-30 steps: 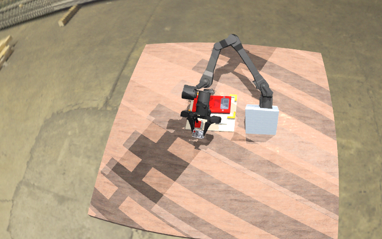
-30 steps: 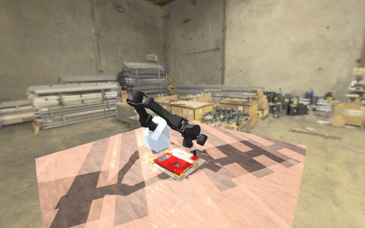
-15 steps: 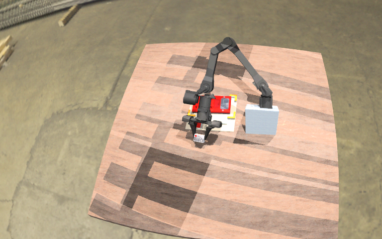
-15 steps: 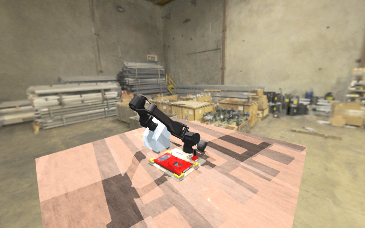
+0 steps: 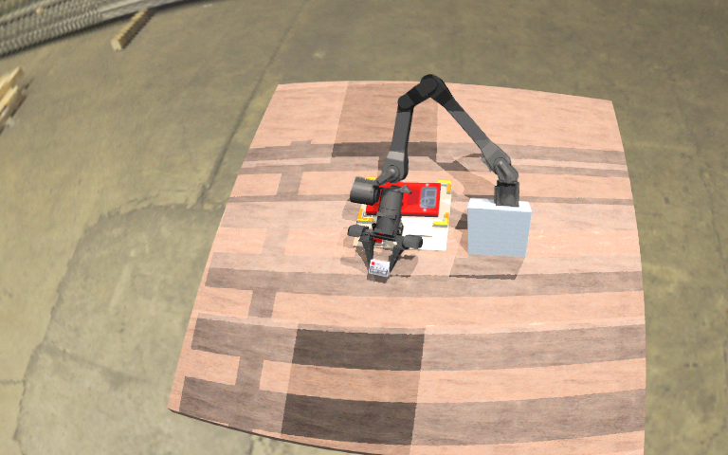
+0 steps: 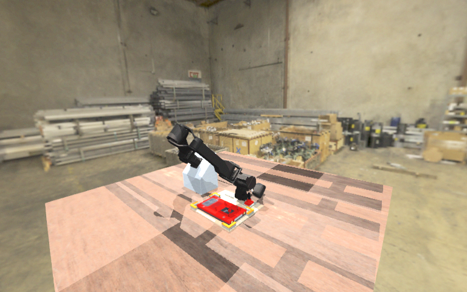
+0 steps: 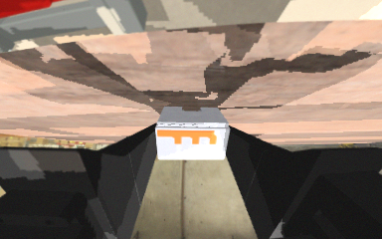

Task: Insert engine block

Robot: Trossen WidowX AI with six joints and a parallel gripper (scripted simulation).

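Right now my gripper tip is right at the engine block. From my gripper tip the other things lie so: beige base plate: 3 cm behind, 21 cm to the right, 1 cm below.
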